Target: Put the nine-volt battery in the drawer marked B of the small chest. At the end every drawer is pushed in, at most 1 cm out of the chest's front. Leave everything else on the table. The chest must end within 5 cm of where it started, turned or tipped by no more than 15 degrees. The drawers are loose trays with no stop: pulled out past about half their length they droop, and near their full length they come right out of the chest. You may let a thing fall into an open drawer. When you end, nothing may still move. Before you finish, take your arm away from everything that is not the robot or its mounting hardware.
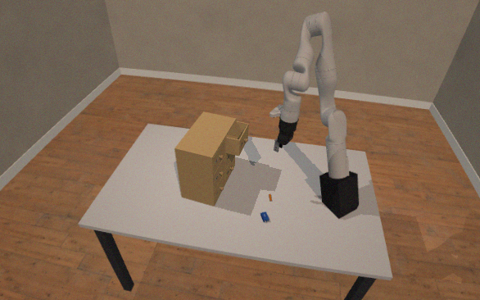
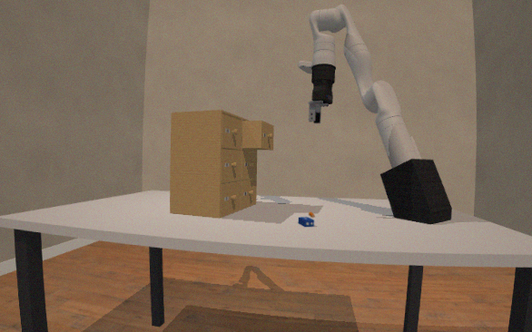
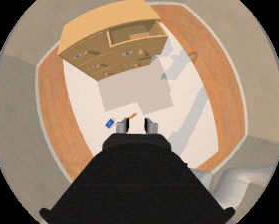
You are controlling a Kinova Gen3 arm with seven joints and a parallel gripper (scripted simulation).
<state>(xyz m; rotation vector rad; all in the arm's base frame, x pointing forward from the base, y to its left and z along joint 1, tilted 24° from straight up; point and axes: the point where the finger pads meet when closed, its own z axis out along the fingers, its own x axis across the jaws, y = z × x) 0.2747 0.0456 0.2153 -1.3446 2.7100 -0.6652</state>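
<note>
Right now my hand is 50 mm short of the blue nine-volt battery, 160 mm to the right of it and 310 mm above it. From my hand the other things lie so: drawer marked B 220 mm ahead, 160 mm to the right, 80 mm below; then small orange object 10 mm ahead, 30 mm to the left, 320 mm below.
</note>
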